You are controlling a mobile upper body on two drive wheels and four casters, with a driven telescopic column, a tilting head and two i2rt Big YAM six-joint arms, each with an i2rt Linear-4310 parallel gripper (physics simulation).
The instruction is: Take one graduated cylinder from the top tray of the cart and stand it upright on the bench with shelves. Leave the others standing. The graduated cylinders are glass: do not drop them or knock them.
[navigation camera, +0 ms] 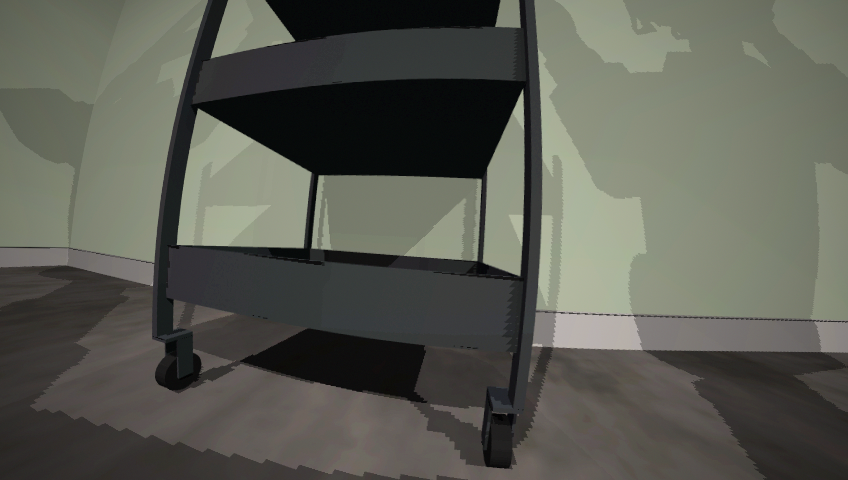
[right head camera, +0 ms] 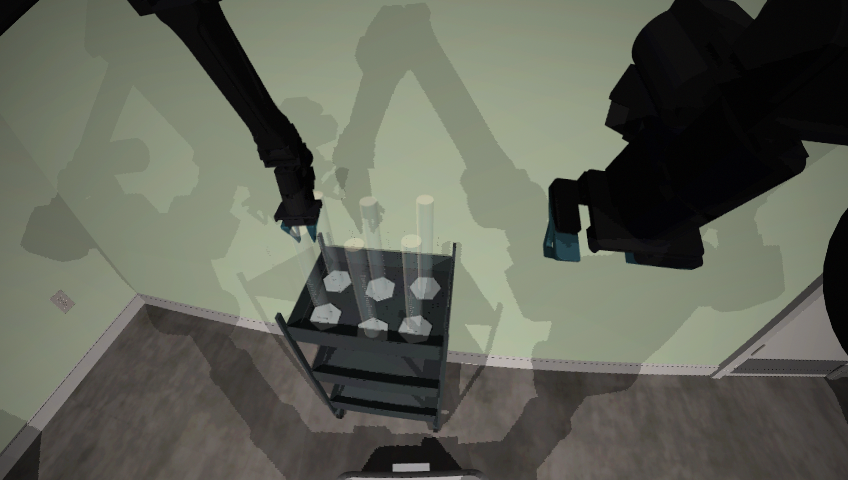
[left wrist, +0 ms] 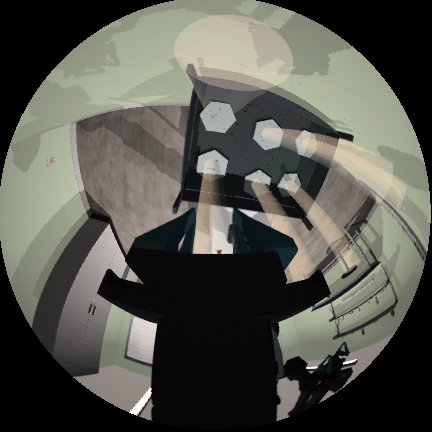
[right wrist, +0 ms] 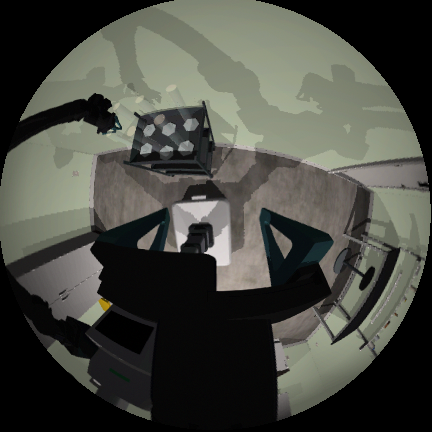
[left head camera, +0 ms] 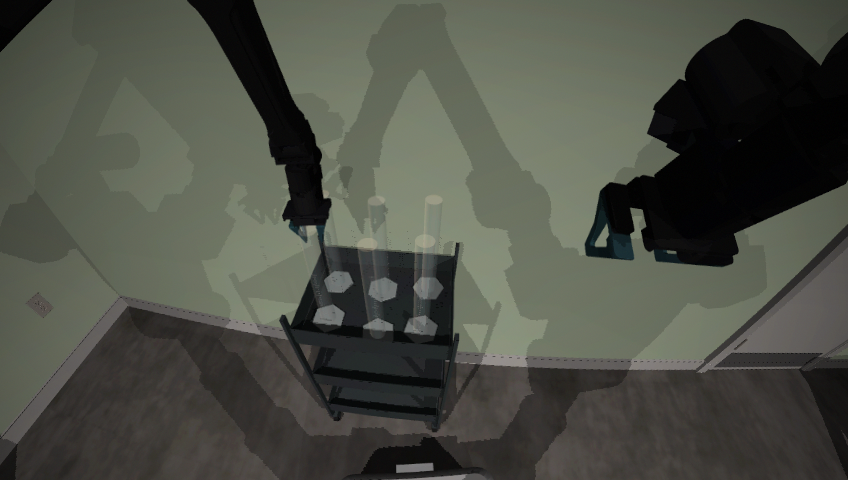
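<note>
Right head camera view: my left gripper is visible. Left head camera view: my right gripper is visible. The left wrist view shows my left gripper as well, and the right wrist view my right gripper. A dark three-tier cart is also in the pictures.
</note>
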